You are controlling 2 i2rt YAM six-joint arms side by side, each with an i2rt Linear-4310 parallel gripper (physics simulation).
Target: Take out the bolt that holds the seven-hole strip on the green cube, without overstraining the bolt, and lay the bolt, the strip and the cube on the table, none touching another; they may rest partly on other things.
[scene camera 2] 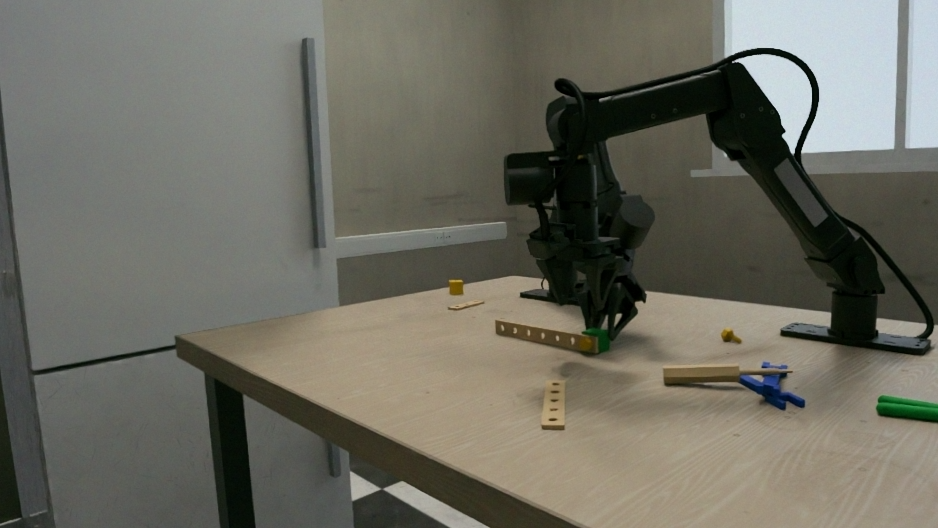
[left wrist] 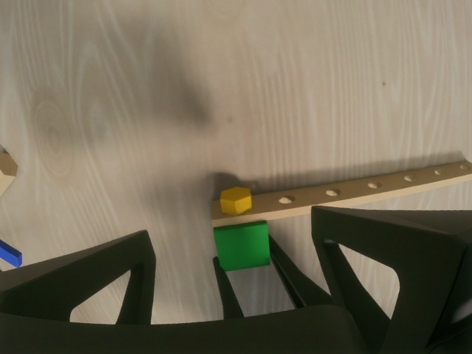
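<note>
The seven-hole wooden strip (scene camera 2: 565, 340) (left wrist: 310, 199) extends from the green cube (scene camera 2: 602, 336) (left wrist: 242, 246) toward picture left in scene camera 2. The yellow bolt (scene camera 2: 586, 343) (left wrist: 236, 201) sits in the strip's end hole, its hexagonal head outside. The strip lies against the cube. My right gripper (left wrist: 240, 246) is shut on the green cube, one finger on each side. My left gripper (left wrist: 230, 234) is partly open and empty, its fingers above and either side of the bolt and cube. In scene camera 2 both grippers overlap, and their fingertips are hard to tell apart.
A short wooden strip (scene camera 2: 553, 407) lies in front. A wooden-handled tool (scene camera 2: 702, 374) touches or overlaps a blue piece (scene camera 2: 771, 388) at right, near green rods (scene camera 2: 909, 410). A loose yellow bolt (scene camera 2: 727, 335) lies farther back. A thin strip (scene camera 2: 466, 304) and yellow block (scene camera 2: 456, 287) are back left.
</note>
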